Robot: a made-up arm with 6 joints. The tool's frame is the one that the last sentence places.
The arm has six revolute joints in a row. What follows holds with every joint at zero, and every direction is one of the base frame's.
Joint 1 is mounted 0.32 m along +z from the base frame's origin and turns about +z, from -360 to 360 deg.
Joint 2 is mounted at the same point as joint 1 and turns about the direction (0, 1, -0.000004), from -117.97 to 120 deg.
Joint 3 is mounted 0.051 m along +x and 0.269 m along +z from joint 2 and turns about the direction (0, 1, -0.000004), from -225 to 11 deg.
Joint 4 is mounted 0.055 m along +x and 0.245 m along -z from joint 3 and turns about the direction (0, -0.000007, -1), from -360 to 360 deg.
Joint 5 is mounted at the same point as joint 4 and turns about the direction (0, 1, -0.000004), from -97 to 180 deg.
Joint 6 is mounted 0.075 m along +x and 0.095 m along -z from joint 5 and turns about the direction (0, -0.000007, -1), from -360 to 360 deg.
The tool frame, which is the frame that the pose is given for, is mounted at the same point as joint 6; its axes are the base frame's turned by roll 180, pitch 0 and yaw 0 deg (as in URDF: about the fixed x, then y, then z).
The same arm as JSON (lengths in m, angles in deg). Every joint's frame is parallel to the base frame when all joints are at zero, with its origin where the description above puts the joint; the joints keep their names.
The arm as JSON. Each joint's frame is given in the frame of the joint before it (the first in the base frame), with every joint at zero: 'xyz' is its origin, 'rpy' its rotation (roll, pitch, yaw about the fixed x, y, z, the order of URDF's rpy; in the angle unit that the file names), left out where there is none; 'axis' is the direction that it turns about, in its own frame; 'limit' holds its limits. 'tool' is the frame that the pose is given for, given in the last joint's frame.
{"units": {"length": "m", "angle": "deg"}, "joints": [{"name": "joint 1", "type": "revolute", "origin": {"xyz": [0.0, 0.0, 0.32]}, "axis": [0.0, 0.0, 1.0], "limit": {"lower": -360.0, "upper": 360.0}}, {"name": "joint 2", "type": "revolute", "origin": {"xyz": [0.0, 0.0, 0.0]}, "axis": [0.0, 1.0, 0.0], "limit": {"lower": -117.97, "upper": 120.0}}, {"name": "joint 3", "type": "revolute", "origin": {"xyz": [0.051, 0.0, 0.269]}, "axis": [0.0, 1.0, 0.0], "limit": {"lower": -225.0, "upper": 11.0}}, {"name": "joint 4", "type": "revolute", "origin": {"xyz": [0.055, 0.0, -0.245]}, "axis": [0.0, 0.0, -1.0], "limit": {"lower": -360.0, "upper": 360.0}}, {"name": "joint 5", "type": "revolute", "origin": {"xyz": [0.0, 0.0, 0.0]}, "axis": [0.0, 1.0, 0.0], "limit": {"lower": -97.0, "upper": 180.0}}, {"name": "joint 6", "type": "revolute", "origin": {"xyz": [0.075, 0.0, -0.095]}, "axis": [0.0, 0.0, -1.0], "limit": {"lower": -360.0, "upper": 360.0}}], "tool": {"origin": {"xyz": [0.0, 0.0, 0.0], "rpy": [180.0, 0.0, 0.0]}}}
